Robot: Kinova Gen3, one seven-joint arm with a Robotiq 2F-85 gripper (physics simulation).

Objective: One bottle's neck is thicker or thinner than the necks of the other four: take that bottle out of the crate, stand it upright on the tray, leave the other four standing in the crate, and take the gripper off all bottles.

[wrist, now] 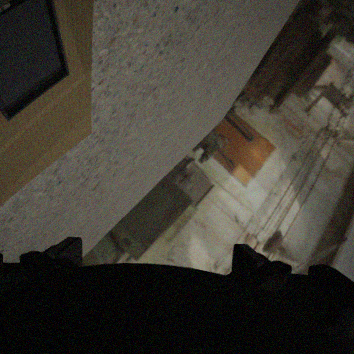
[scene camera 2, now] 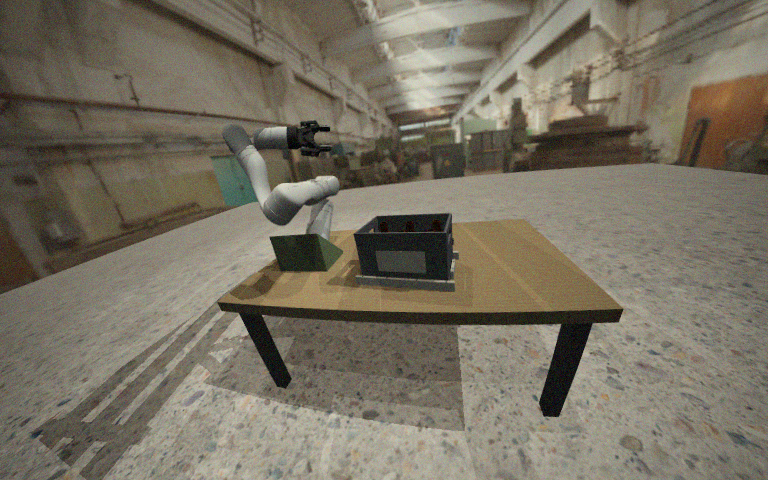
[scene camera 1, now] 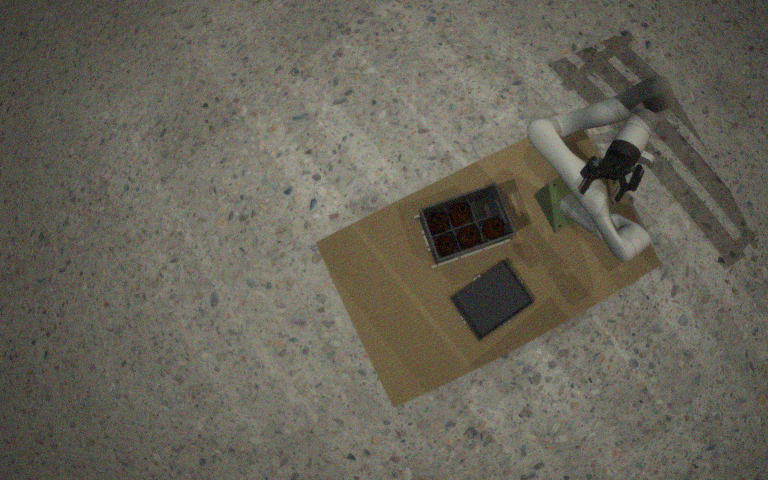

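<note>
The dark crate stands on the table. Several dark reddish-brown bottles stand upright in its compartments, such as one bottle at a corner and another bottle beside the compartment without a bottle. Some bottle tops show over the rim in the second scene view. Neck thickness cannot be told at this size. The dark rectangular tray lies apart from the crate, with no bottle on it. My gripper is open and empty, high above the table and to the side of the crate, touching no bottle.
A green wedge-shaped block stands on the wooden table between the crate and the arm's base. A light grey strip runs along the crate's foot. The crate's walls stand high around the bottles.
</note>
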